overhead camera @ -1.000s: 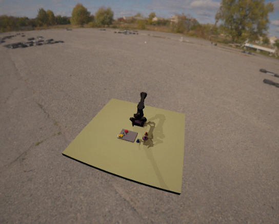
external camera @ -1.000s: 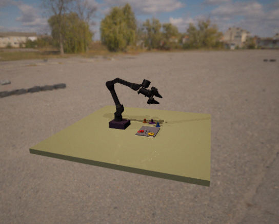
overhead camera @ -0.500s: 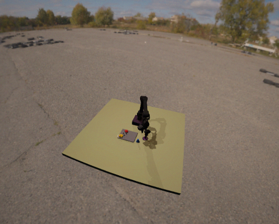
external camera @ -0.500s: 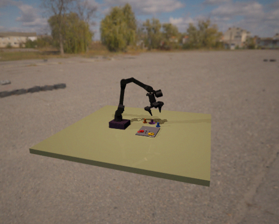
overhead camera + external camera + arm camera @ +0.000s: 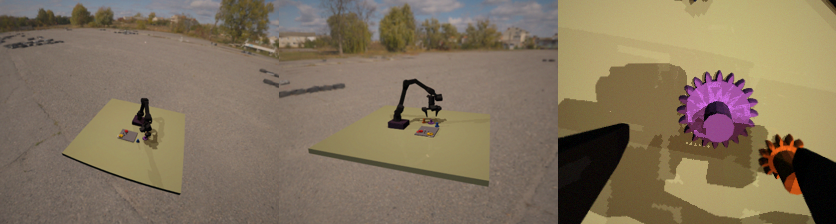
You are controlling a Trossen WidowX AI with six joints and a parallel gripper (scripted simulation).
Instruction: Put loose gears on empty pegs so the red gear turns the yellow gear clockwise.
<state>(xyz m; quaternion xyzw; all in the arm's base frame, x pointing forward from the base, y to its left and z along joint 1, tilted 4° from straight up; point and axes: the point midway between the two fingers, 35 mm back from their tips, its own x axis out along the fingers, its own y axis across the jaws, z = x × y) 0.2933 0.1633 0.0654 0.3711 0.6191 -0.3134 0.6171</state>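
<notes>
My gripper tip is now 50 mm above the purple gear. Also, from my gripper tip: blue gear: 70 mm to the right, 70 mm ahead, 50 mm below; orange gear: 80 mm behind, 50 mm below, 10 mm to the right; red gear: 260 mm to the right, 50 mm below, 30 mm behind.
</notes>
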